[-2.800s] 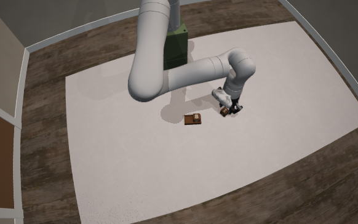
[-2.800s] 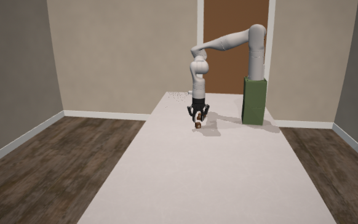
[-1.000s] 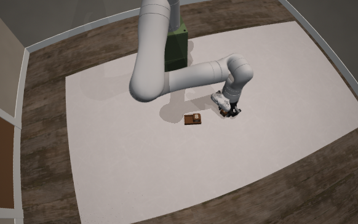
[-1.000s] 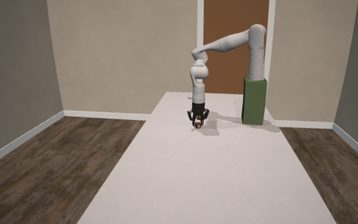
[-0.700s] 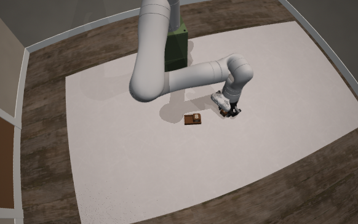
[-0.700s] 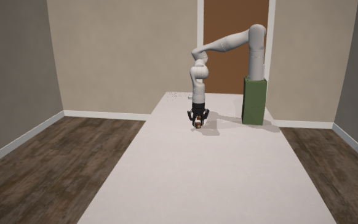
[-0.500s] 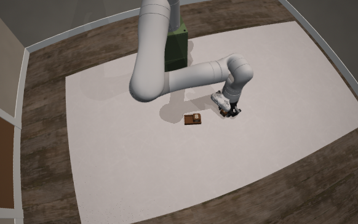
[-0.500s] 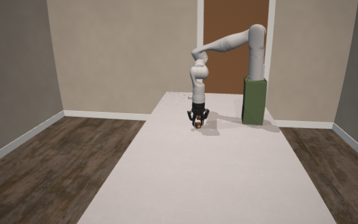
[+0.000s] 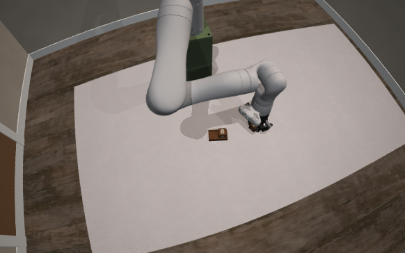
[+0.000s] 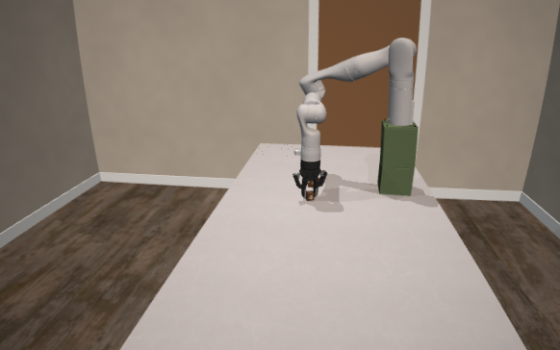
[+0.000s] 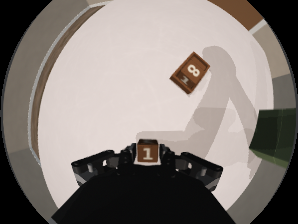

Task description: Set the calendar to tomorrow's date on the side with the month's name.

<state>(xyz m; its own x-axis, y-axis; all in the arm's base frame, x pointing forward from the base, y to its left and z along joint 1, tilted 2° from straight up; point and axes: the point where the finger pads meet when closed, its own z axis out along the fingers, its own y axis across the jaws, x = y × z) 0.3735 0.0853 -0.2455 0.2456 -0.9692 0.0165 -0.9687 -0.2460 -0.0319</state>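
Right now my hand is 13 cm to the left of the cube and 3 cm past it. Round my hand: brown tray: 15 cm to the right, 4 cm behind, 2 cm below.
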